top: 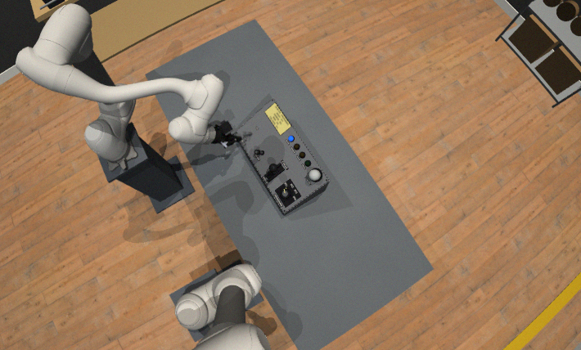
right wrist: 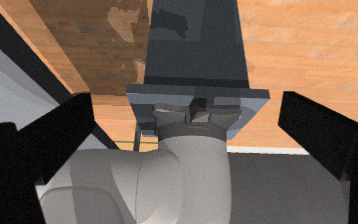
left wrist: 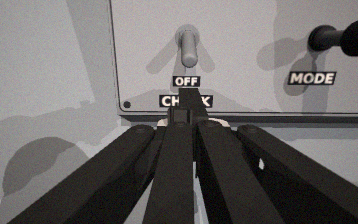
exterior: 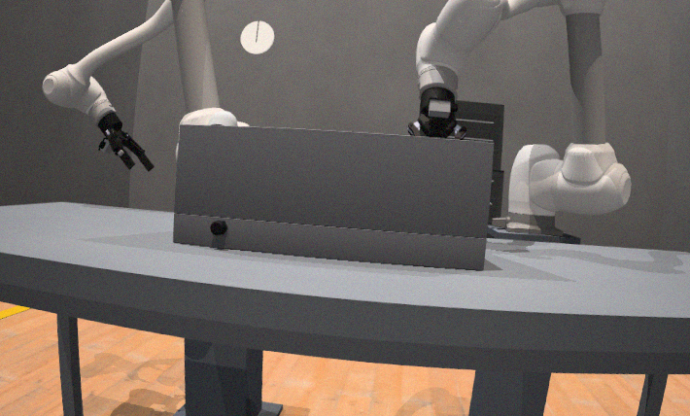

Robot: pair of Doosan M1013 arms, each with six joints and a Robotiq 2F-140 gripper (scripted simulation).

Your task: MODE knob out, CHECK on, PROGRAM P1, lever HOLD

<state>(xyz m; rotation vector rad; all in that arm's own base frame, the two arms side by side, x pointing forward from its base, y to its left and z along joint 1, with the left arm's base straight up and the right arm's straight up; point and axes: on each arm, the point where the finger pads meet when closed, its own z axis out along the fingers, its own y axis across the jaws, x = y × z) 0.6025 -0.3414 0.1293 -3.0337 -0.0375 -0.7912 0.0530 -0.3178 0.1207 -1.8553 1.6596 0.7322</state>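
Observation:
The check toggle lies 6 cm ahead of my left hand and 2 cm below it. Also, from my left hand: mode knob (6 cm ahead, 12 cm to the right, 1 cm below); then black lever (6 cm ahead, 24 cm to the right).

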